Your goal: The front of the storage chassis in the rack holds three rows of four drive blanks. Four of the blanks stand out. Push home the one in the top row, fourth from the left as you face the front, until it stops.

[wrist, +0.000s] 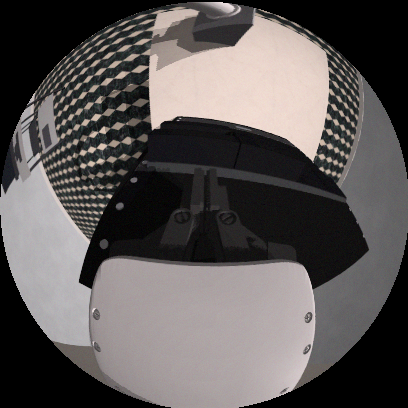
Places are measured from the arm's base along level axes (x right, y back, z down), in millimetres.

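Where they show: gripper, fingertip midpoint: (204,182).
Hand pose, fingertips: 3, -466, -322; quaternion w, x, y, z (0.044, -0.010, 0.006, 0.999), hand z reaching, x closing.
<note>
After its pixels a point has its place, as x, y, z.
The black rack (111,225) @[85, -497, -352], with pale round studs along its left edge, fills the middle of the wrist view. A grey strip (285,183) @[-125, -493, -261] runs across it, with dark panels (195,150) @[13, -466, -259] and a thin seam beyond the strip. It is too dark to tell the separate drive blanks, their rows or which ones stand out. My gripper (204,182) @[3, -466, -322] is shut and empty. Its fingertips appear over the rack front, close to the grey strip; whether they touch anything cannot be told.
Beyond the rack is a pale floor area (240,90) @[-133, -346, 189] bordered by patterned floor (110,115). A dark block-shaped base (222,30) @[-12, -111, 38] with a light curved part stands at the top. Grey walls (370,225) lie at the sides. Dark and light structures (47,122) show at the far left.
</note>
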